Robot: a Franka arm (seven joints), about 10 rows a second.
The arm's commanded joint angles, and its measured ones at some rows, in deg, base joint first. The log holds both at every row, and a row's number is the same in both.
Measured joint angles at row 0:
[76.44 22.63 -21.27 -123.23 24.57 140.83 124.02]
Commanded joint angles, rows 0 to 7:
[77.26 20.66 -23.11 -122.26 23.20 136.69 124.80]
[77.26 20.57 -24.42 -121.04 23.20 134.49 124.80]
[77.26 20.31 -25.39 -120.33 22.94 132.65 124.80]
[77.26 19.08 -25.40 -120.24 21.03 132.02 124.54]
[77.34 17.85 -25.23 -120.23 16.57 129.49 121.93]
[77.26 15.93 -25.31 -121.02 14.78 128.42 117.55]
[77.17 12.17 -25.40 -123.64 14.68 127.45 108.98]
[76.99 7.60 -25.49 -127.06 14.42 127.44 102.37]
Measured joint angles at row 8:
[76.52 15.53 -24.85 -120.95 16.16 127.72 109.26]
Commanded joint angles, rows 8 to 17:
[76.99 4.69 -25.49 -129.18 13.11 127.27 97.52]
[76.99 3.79 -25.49 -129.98 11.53 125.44 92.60]
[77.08 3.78 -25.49 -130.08 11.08 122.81 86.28]
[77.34 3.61 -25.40 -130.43 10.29 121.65 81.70]
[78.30 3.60 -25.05 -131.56 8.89 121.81 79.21]
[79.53 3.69 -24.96 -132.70 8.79 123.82 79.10]
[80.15 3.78 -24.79 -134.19 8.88 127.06 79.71]
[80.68 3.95 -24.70 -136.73 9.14 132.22 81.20]
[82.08 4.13 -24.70 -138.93 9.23 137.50 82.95]
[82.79 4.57 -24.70 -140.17 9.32 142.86 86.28]
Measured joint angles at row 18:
[81.30 5.33 -24.44 -137.70 10.27 137.80 82.22]
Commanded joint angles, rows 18 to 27:
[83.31 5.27 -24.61 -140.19 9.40 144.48 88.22]
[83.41 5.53 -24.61 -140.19 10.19 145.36 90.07]
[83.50 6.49 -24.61 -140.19 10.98 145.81 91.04]
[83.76 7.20 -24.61 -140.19 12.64 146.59 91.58]
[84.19 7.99 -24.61 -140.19 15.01 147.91 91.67]
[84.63 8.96 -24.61 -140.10 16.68 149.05 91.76]
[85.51 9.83 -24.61 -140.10 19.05 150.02 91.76]
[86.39 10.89 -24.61 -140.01 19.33 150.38 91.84]
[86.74 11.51 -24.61 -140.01 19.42 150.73 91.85]
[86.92 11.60 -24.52 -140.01 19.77 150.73 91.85]
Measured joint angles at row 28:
[85.82 11.02 -24.19 -140.01 18.46 149.94 91.09]
